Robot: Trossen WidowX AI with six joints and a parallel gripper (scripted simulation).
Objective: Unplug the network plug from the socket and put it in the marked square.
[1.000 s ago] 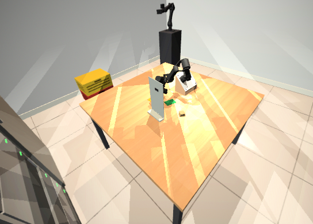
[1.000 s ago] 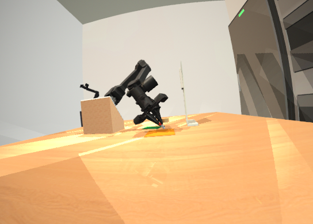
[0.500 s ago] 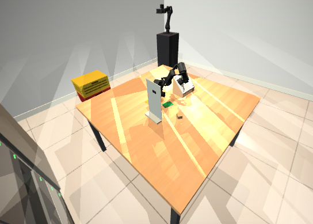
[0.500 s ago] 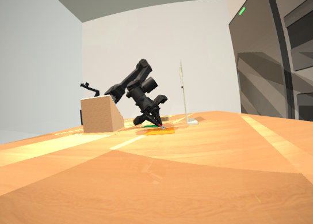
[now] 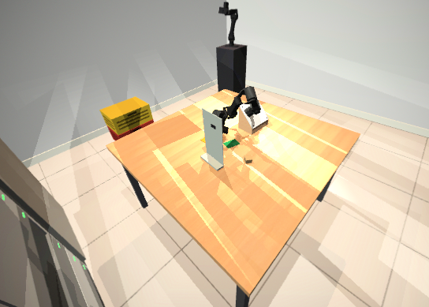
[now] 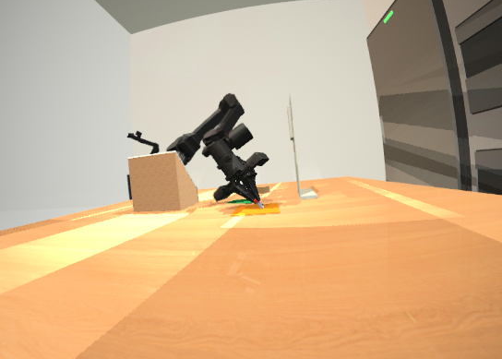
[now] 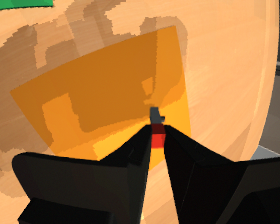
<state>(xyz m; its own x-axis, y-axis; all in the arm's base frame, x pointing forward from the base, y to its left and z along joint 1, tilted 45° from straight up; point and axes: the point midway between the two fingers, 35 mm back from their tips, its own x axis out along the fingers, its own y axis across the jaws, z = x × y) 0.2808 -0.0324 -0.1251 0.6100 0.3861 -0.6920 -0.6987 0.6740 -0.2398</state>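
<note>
My gripper tip is right at the red-and-grey plug. Round my gripper tip: orange marked square 2 cm below, 1 cm behind; green board 14 cm to the left, 6 cm behind, 2 cm below; white upright panel 17 cm to the left, 15 cm ahead, 14 cm above.
</note>
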